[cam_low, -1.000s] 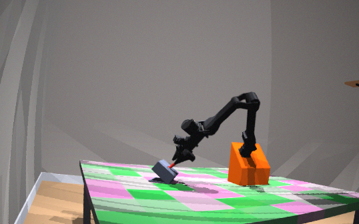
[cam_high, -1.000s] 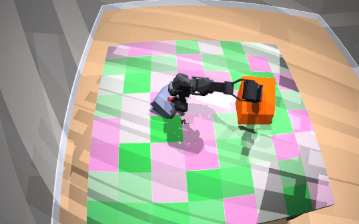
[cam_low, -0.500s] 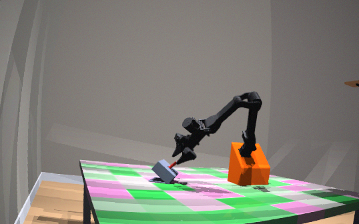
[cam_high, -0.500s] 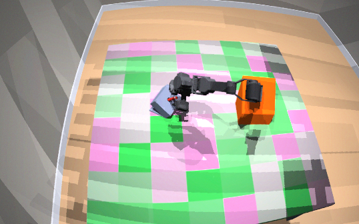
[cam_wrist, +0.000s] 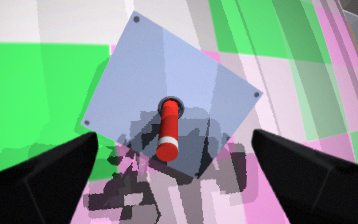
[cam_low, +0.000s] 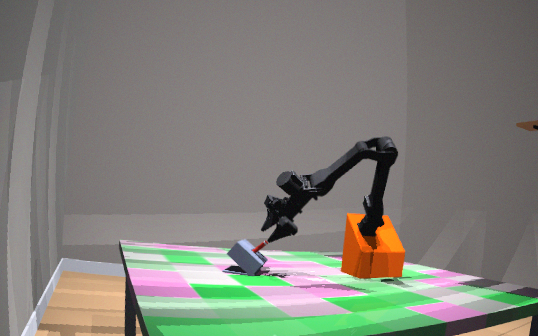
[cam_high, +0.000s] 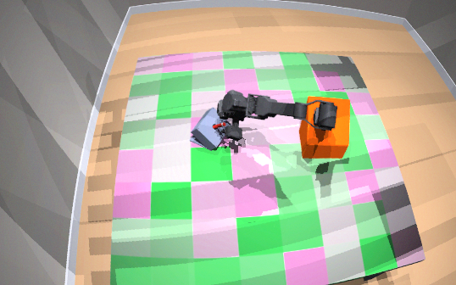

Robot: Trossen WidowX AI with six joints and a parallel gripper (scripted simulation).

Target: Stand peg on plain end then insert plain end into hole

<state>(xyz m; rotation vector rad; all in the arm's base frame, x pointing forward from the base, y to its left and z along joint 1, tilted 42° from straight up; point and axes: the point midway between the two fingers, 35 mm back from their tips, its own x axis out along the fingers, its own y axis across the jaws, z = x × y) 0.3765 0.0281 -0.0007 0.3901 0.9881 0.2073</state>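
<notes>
Right now my gripper tip is 1 cm short of the red peg, 1 cm to the left of it and 3 cm above it. Also, from my gripper tip: grey-blue sloped panel (4 cm ahead, 2 cm to the right, 8 cm below).
</notes>
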